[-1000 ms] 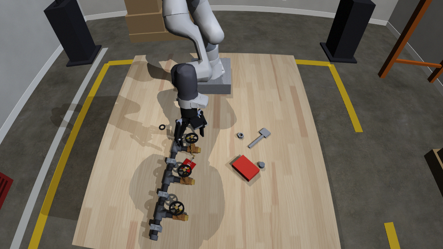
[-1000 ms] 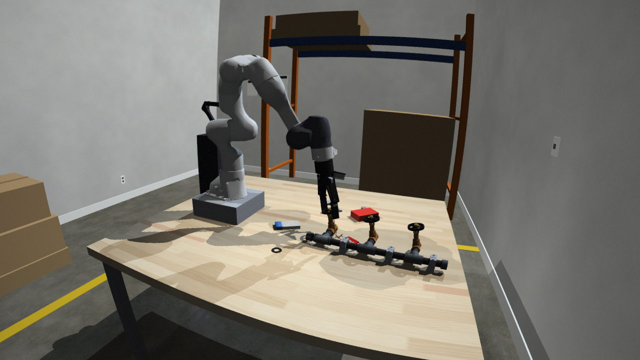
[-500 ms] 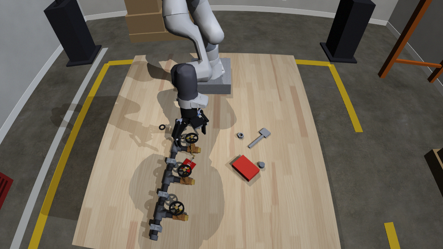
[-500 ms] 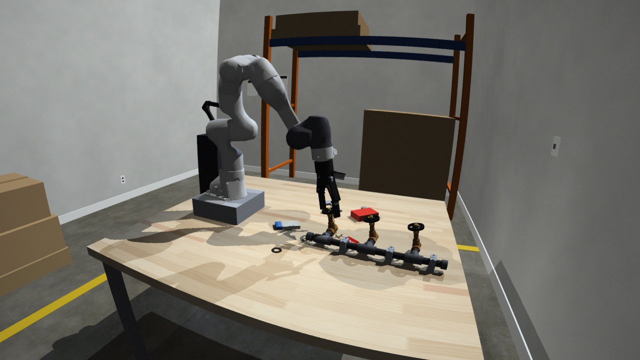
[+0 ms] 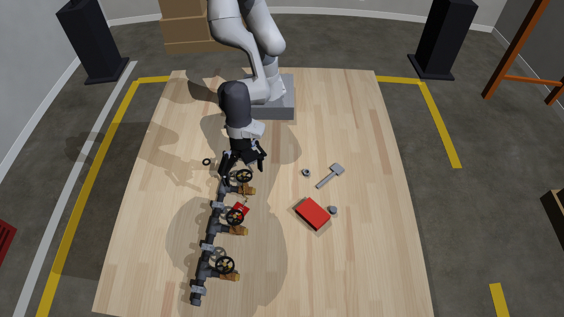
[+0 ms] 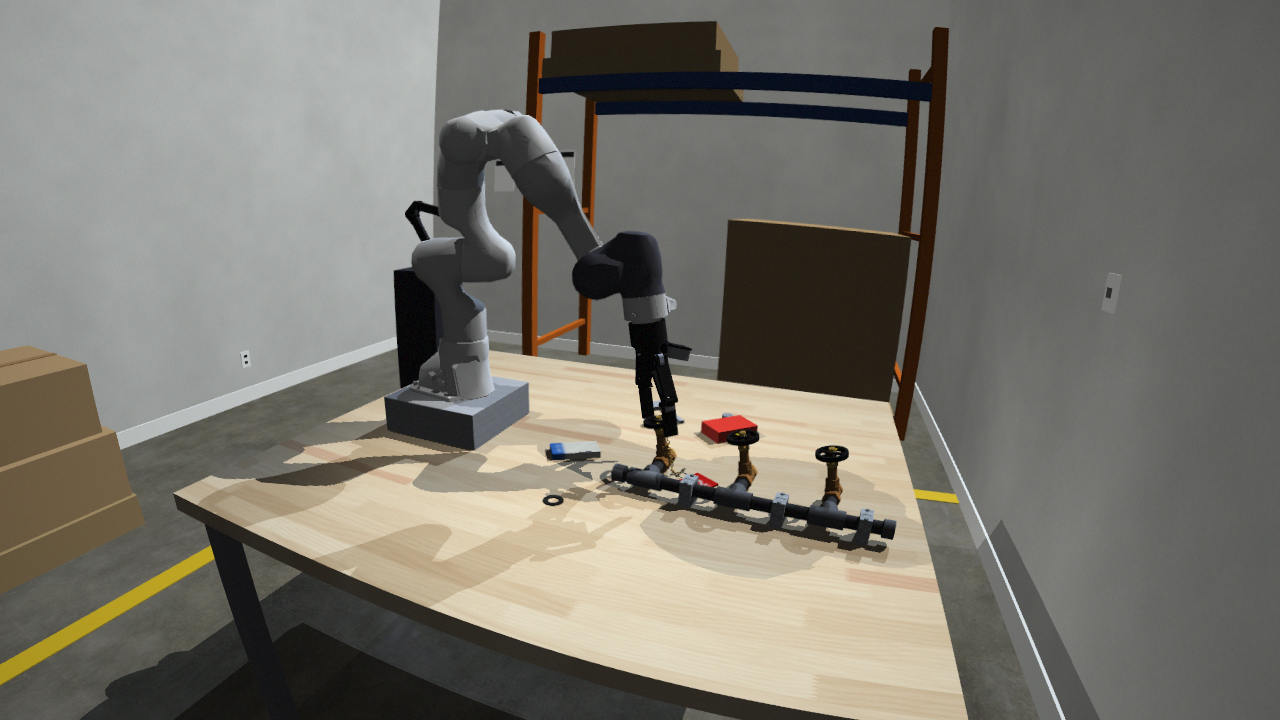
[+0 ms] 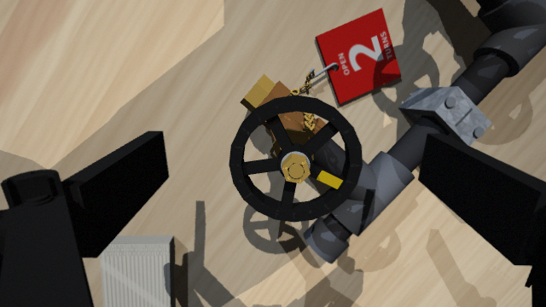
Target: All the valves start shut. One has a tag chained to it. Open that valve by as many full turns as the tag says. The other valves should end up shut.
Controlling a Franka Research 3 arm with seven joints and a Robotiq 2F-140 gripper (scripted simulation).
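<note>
The red tag lies 11 cm below my hand, 9 cm ahead of it and 2 cm to the right of it. Also, from my hand: blue-and-white box (20 cm behind, 11 cm below, 3 cm to the left); then nut (26 cm to the left, 11 cm below, 8 cm behind); then black washer (20 cm to the right, 16 cm behind, 12 cm below).
</note>
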